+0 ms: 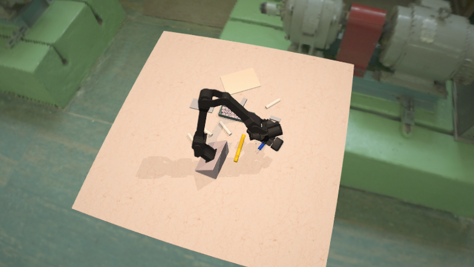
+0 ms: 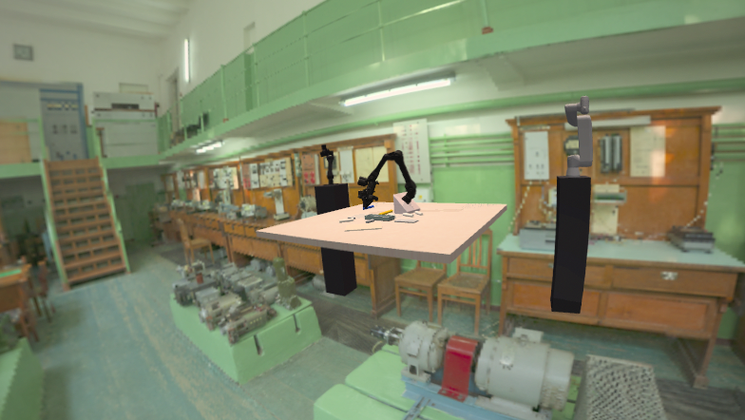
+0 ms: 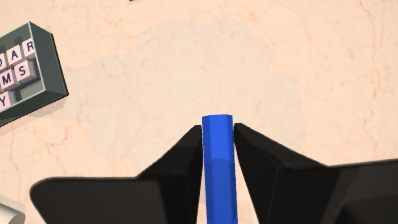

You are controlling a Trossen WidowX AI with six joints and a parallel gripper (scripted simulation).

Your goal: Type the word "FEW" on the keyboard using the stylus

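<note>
My gripper tip is 60 mm past the blue stylus, 30 mm to the right of it and 10 mm below it. Also, from my gripper tip: yellow rod: 60 mm behind, 140 mm to the left, 40 mm below; beige sheet: 370 mm ahead, 210 mm to the left, 40 mm below; grey block: 140 mm ahead, 20 mm to the right, 40 mm below.
</note>
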